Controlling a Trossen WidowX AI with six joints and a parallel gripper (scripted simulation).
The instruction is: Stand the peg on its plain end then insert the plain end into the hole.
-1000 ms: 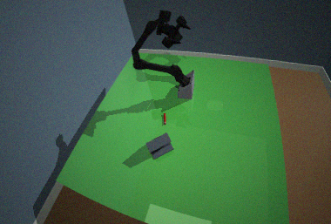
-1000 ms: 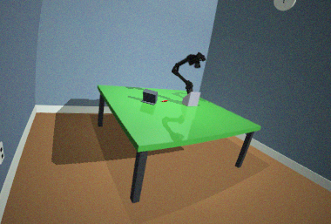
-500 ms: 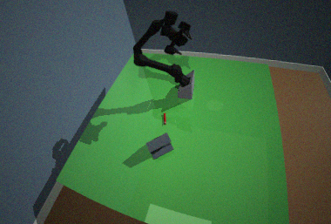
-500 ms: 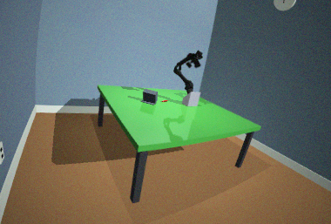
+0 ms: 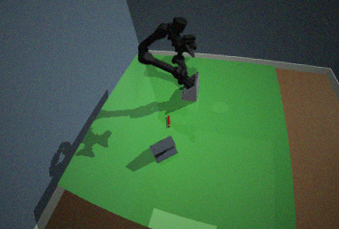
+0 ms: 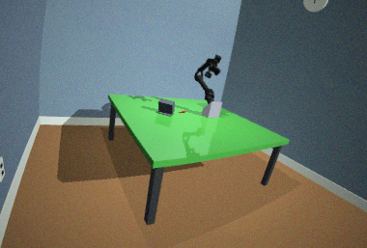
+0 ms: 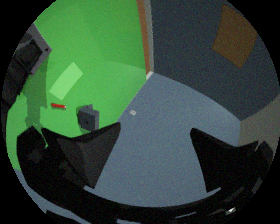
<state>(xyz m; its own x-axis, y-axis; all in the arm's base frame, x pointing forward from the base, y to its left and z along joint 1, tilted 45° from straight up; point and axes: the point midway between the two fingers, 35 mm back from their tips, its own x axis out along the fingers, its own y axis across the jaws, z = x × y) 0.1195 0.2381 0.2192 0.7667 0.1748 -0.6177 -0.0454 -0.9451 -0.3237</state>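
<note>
My gripper tip is 110 mm short of the red peg, 130 mm to the left of it and 420 mm above it. Also, from my gripper tip: sloped grey panel: 280 mm ahead, 120 mm to the right, 370 mm below.
</note>
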